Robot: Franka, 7 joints.
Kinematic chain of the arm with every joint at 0, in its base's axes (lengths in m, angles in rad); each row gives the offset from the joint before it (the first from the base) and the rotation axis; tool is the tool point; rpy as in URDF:
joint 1: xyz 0 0 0.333 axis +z
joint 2: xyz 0 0 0 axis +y
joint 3: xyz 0 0 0.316 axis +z
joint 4: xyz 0.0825 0 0 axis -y
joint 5: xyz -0.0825 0 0.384 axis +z
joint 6: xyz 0 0 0 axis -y
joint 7: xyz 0.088 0 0 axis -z
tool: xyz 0 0 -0.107 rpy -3.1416 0 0
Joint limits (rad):
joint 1: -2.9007..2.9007
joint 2: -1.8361..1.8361
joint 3: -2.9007..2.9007
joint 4: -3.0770..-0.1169
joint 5: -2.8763..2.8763
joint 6: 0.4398..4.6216
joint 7: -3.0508..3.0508
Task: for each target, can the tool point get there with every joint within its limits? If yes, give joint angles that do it. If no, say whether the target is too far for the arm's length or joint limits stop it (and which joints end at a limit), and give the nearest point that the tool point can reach.
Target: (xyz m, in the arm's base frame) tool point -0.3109 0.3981 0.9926
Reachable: yes | joints -0.4325 -0.7991 1.2678 -0.5452 1.5676 3.0986 1.2271
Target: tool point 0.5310 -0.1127 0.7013
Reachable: yes | joints 1.0621 1.2603 -2.1229 -1.7632 0.4236 2.1847 -2.0866
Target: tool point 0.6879 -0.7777 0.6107
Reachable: no: too far | nearest point 0.5491 -0.6208 0.5547 | short by 0.217 m
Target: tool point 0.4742 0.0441 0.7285
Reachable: yes | joints 1.9591 -0.5098 -1.6097 -1.2540 -2.4382 4.0401 -1.3685
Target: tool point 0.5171 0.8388 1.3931
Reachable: no: too far | nearest point 0.3065 0.4972 0.9614 | short by 0.589 m
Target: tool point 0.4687 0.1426 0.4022
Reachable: yes | joints 2.2433 -0.6813 -1.5201 -1.9891 2.0944 3.9359 2.3270
